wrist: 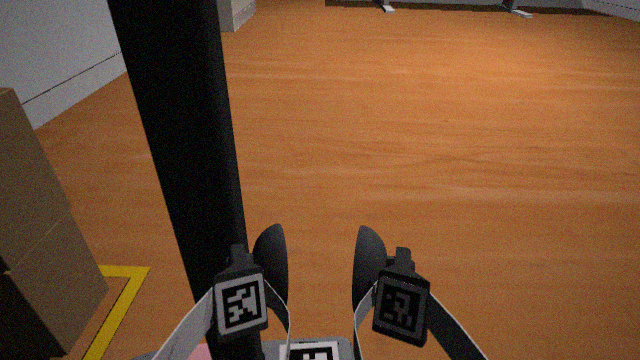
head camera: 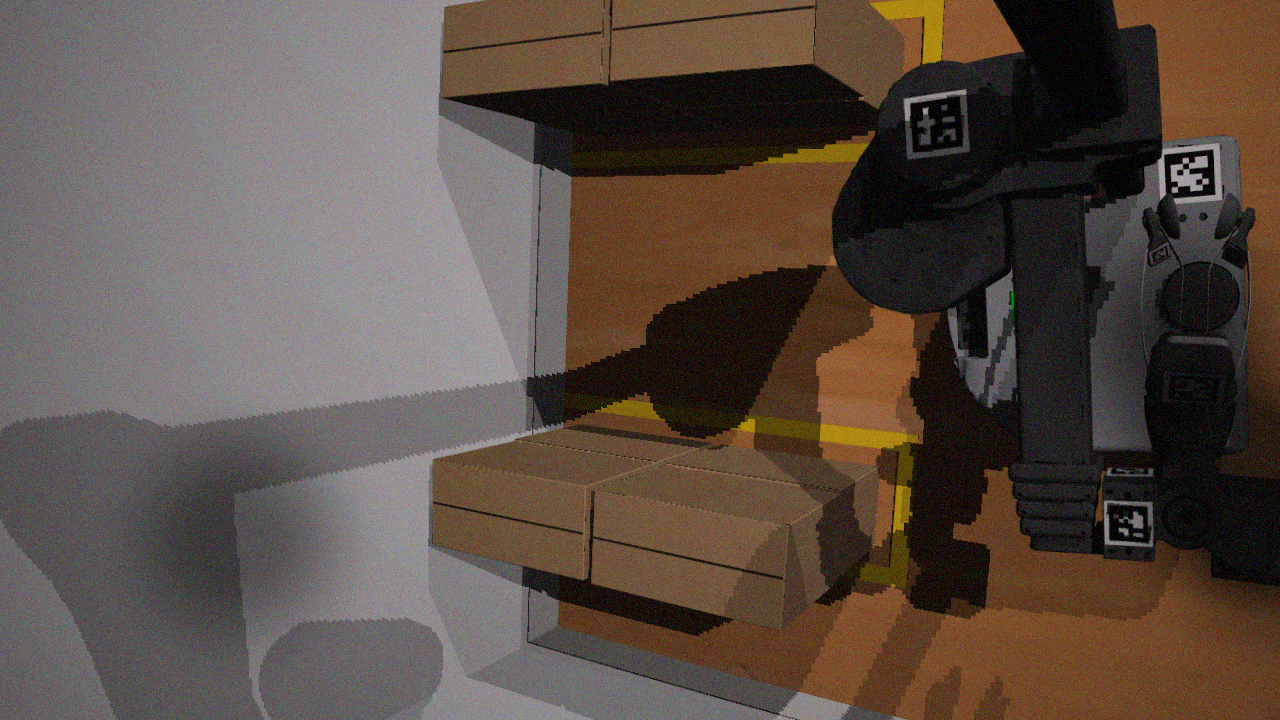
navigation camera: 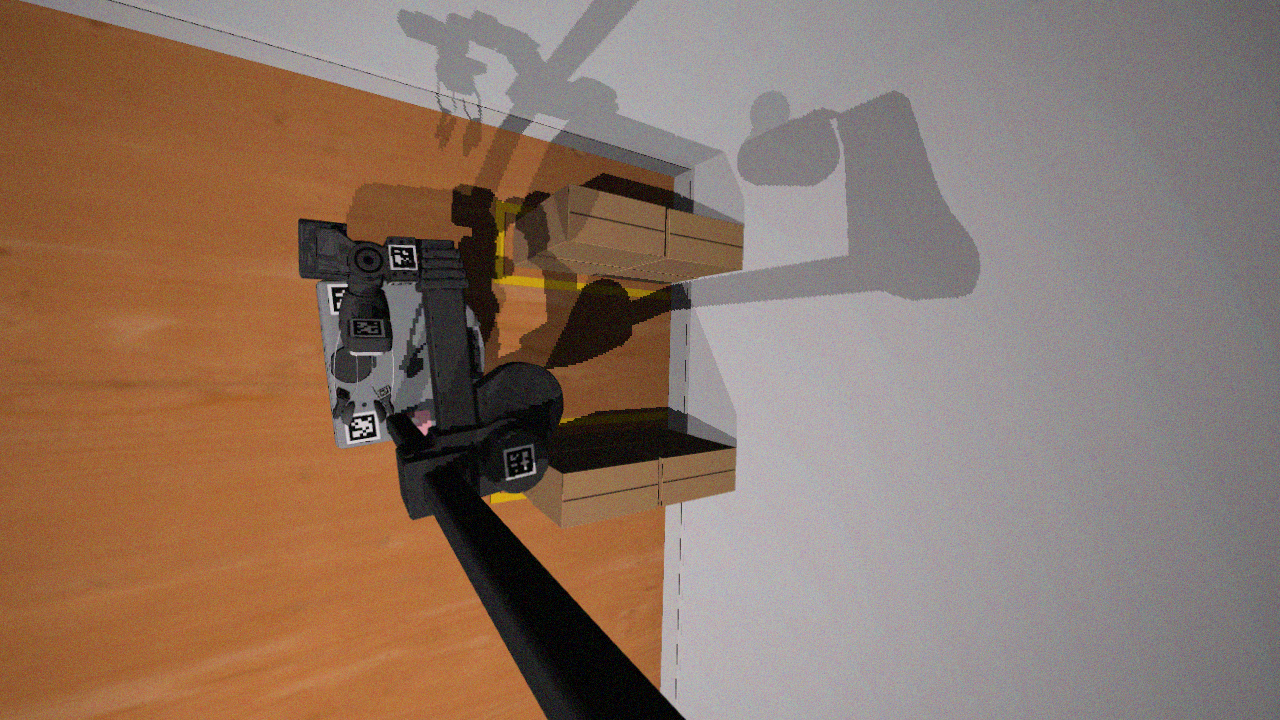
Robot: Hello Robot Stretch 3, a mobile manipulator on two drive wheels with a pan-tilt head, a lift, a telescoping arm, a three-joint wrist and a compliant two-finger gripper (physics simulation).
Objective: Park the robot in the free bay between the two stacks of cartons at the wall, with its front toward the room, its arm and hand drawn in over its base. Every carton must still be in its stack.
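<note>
One carton stack (head camera: 716,40) (navigation camera: 608,488) (wrist: 45,215) and the other carton stack (head camera: 689,528) (navigation camera: 617,219) stand against the wall with their cartons together. The floor of the bay (head camera: 698,214) (navigation camera: 626,371) lies between them. My base (head camera: 1118,394) (navigation camera: 349,437) stands roomward of the bay, outside it, its tagged front edge away from the wall. My arm (head camera: 1051,331) (navigation camera: 447,349) is drawn in. My gripper (head camera: 1198,219) (navigation camera: 363,406) (wrist: 319,253) is folded back over the base, open and empty. Part of the upper stack is hidden in the head camera view.
Yellow floor lines (head camera: 832,434) (navigation camera: 537,282) (wrist: 120,305) edge the stacks. The wall (head camera: 268,223) (navigation camera: 984,447) is behind the bay. A side wall meets it near the second stack. My mast (navigation camera: 554,608) (wrist: 185,125) crosses two views. Feet of something (wrist: 517,11) stand far off.
</note>
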